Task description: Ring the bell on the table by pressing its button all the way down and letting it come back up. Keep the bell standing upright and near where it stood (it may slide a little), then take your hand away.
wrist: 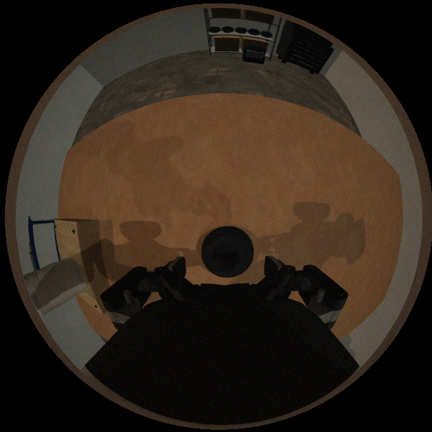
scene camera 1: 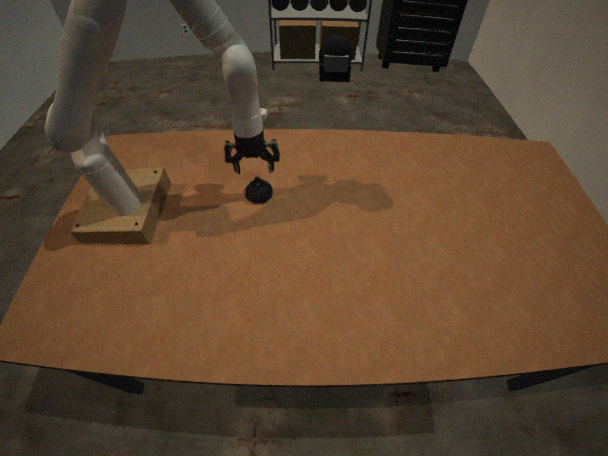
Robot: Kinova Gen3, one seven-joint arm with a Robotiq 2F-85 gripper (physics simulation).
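The bell is a dark, rounded dome that stands upright on the brown table. A small button shows at its top in the scene view; in the wrist view it is hard to tell from the dark dome. My gripper is open and empty, with its fingers spread wide and pointing down. It hangs above the bell, apart from it in the scene view. In the wrist view the bell shows between and slightly beyond the two fingertips.
The arm's wooden base block stands on the table to the left of the bell. Shadows of the arm fall on the table on both sides of the bell. A shelf rack and a black cabinet stand on the floor behind the table.
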